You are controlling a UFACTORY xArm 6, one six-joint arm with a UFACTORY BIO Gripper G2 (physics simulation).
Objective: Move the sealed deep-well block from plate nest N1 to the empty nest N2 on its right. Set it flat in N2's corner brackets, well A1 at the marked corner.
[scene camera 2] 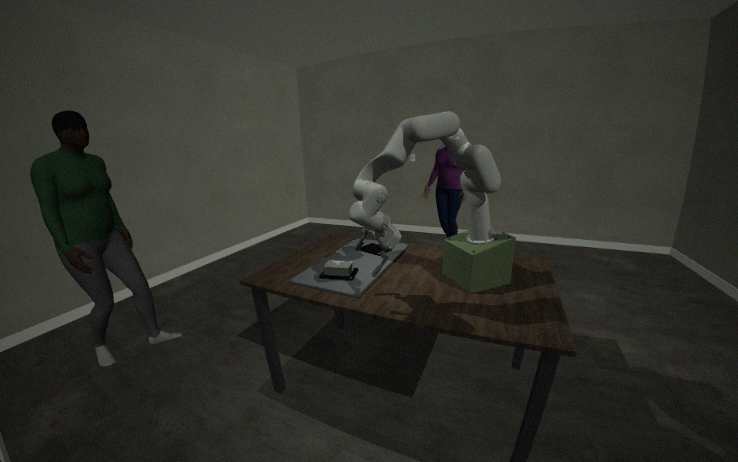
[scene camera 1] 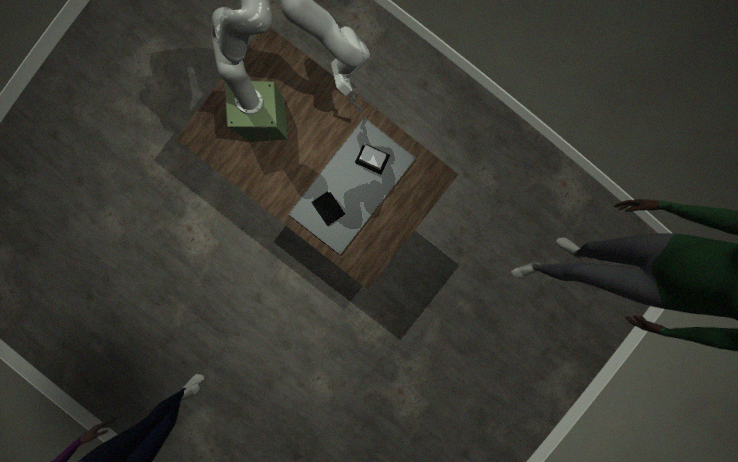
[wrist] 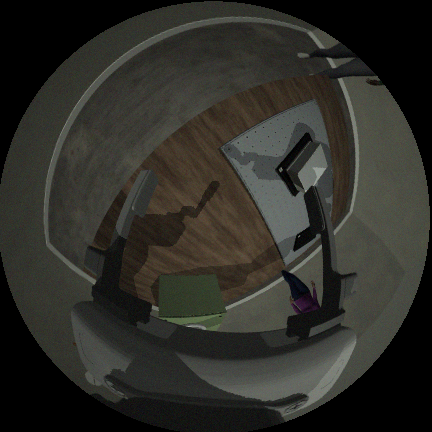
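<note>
The sealed deep-well block, pale with a light top, sits in the black plate nest N1. The empty black nest N2 is at the other end of the grey plate; a finger partly covers it in the wrist view. A small pale mark shows at one corner of N1 in the wrist view. Well A1 cannot be made out. My gripper is open and empty, tilted, above the table and apart from the block.
Both nests are on the grey perforated plate on the wooden table. The arm stands on a green base box. Two people stand away from the table.
</note>
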